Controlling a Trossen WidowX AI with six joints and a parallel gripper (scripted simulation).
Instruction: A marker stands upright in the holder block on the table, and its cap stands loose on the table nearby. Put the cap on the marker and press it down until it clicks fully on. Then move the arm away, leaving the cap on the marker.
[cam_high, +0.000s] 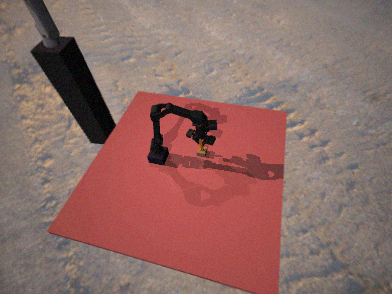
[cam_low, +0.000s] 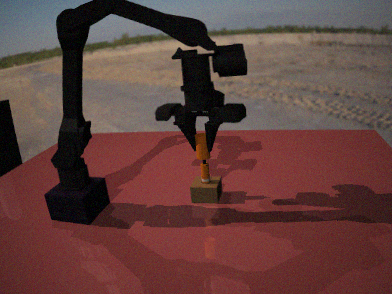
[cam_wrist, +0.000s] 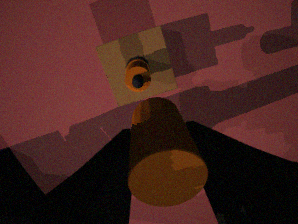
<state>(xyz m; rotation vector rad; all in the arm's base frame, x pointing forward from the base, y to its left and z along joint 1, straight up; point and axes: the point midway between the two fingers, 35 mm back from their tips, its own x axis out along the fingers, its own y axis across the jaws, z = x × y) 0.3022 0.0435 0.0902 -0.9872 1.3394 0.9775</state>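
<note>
The tan holder block lies 2 cm to the left of my gripper tip and 10 cm below it. From my gripper tip the other things lie so: orange cap 1 cm above.
</note>
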